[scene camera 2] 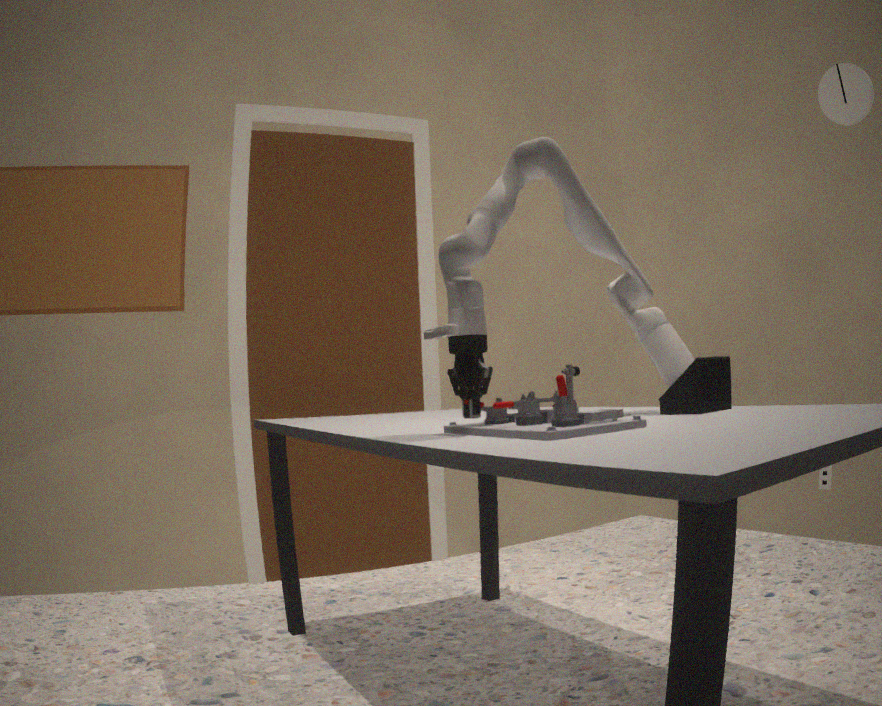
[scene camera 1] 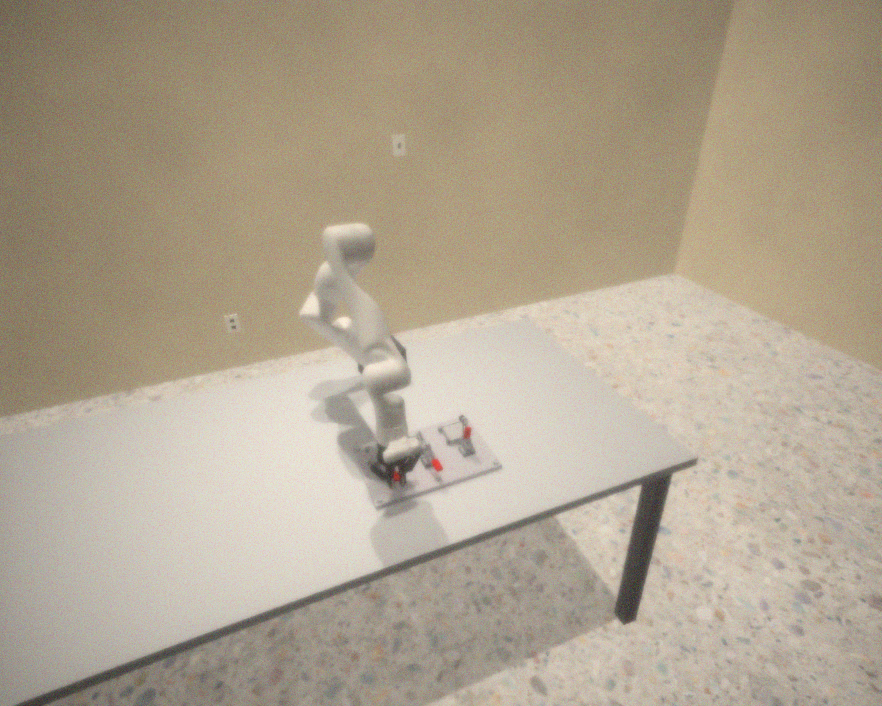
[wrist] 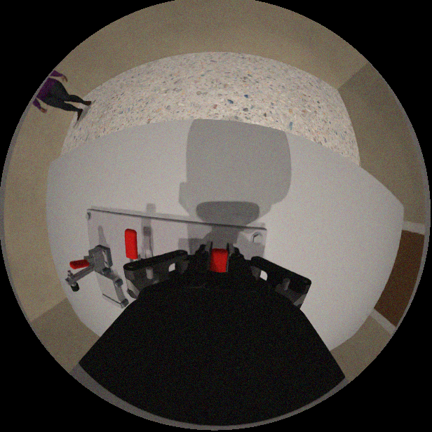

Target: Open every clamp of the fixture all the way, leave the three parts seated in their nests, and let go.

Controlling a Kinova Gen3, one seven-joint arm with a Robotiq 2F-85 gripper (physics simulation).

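Frame: origin at the arm's base, x ahead, y left, z up, level; millimetres.
Seen in the pictures: gripper, between the fingertips: (scene camera 2: 471, 418) (scene camera 1: 397, 486); arm's base, origin of its link: (scene camera 2: 686, 382) (scene camera 1: 378, 361).
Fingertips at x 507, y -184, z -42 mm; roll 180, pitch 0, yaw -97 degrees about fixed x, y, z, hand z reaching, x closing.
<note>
Pixels of each thing's top centre, then the offset from my fingertips to it. "spot": a spot on its surface instead. Level surfaces: height alone.
- fixture plate, a spot on its surface: (scene camera 2: 514, 431) (scene camera 1: 468, 476) spot: dx +50, dy +178, dz -17 mm
- middle clamp's red handle, a spot on its surface: (scene camera 2: 503, 404) (scene camera 1: 441, 465) spot: dx +19, dy +117, dz +28 mm
- far clamp's red handle, centre of its top: (scene camera 2: 560, 375) (scene camera 1: 468, 427) dx -22, dy +224, dz +75 mm
- table, height of its surface: dz -30 mm
My gripper (scene camera 1: 397, 478) (scene camera 2: 471, 410) (wrist: 218, 249) points down at one end of the fixture plate (scene camera 1: 470, 468) (scene camera 2: 514, 431) (wrist: 170, 231). Its fingers are shut on the red handle (wrist: 219, 262) of the end clamp; the rest of that clamp is hidden by the gripper. The middle clamp's red handle (scene camera 1: 436, 465) (scene camera 2: 503, 404) (wrist: 131, 244) lies low, pointing toward the plate's long front edge. The far clamp's red handle (scene camera 1: 467, 432) (scene camera 2: 561, 385) (wrist: 79, 264) stands steeply, and its grey arm (scene camera 2: 570, 373) with a black tip is raised. The three parts cannot be told clearly in their nests.
The fixture lies near the front edge of the table (scene camera 1: 220, 515) (scene camera 2: 382, 434) (wrist: 325, 200). The arm's black base (scene camera 2: 698, 386) stands behind it on the table. A person (wrist: 60, 96) in purple stands on the floor beyond the table in the wrist view.
</note>
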